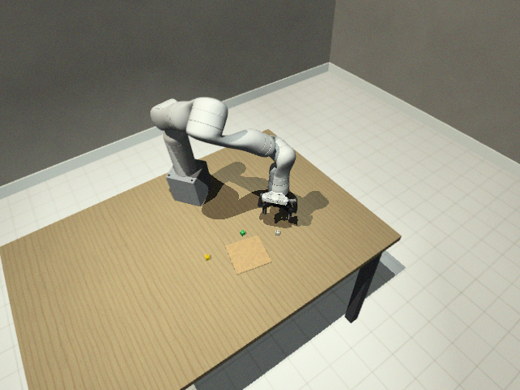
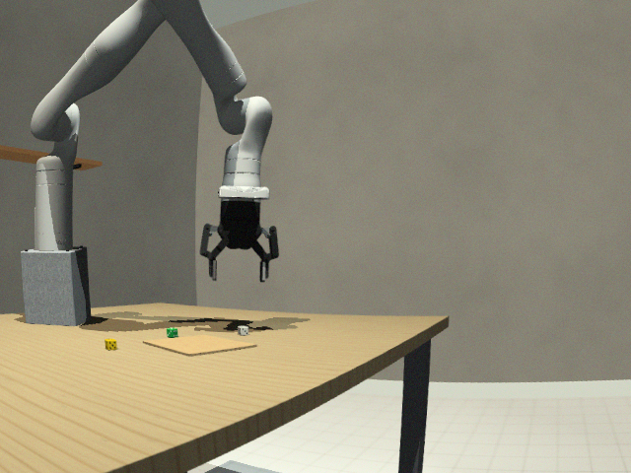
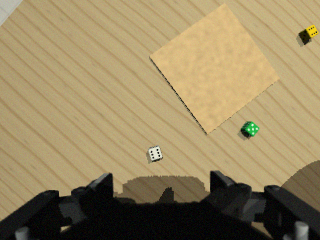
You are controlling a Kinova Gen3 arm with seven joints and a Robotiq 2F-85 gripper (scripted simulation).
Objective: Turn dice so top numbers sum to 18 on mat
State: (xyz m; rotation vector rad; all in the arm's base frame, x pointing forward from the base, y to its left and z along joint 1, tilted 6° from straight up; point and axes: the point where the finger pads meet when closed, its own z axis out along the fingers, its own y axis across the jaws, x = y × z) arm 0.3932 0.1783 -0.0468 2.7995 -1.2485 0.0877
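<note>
My gripper is now 10 mm short of the white die and 100 mm above it. From my hand the other things lie so: yellow die (50 mm behind, 290 mm to the right, 100 mm below); tan mat (20 mm ahead, 150 mm to the right, 100 mm below); green die (70 mm behind, 120 mm to the right, 100 mm below).
</note>
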